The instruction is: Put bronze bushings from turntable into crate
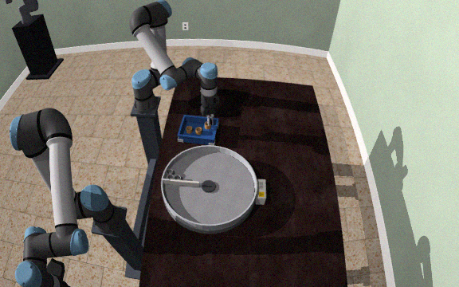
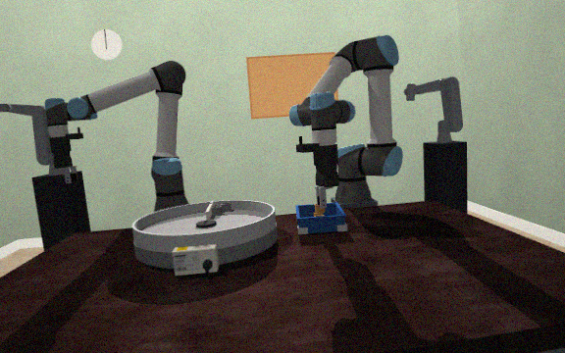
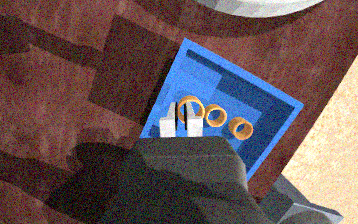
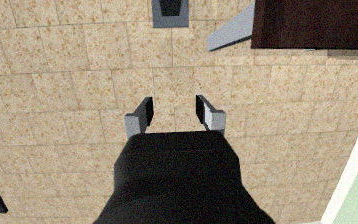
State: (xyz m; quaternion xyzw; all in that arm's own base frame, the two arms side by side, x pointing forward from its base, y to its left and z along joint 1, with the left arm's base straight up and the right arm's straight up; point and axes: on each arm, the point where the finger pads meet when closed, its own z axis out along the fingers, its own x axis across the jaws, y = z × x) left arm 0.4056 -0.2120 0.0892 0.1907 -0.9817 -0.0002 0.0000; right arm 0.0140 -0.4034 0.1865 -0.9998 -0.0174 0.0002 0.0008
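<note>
My left gripper is now 60 mm past the blue crate and 60 mm above it.
</note>
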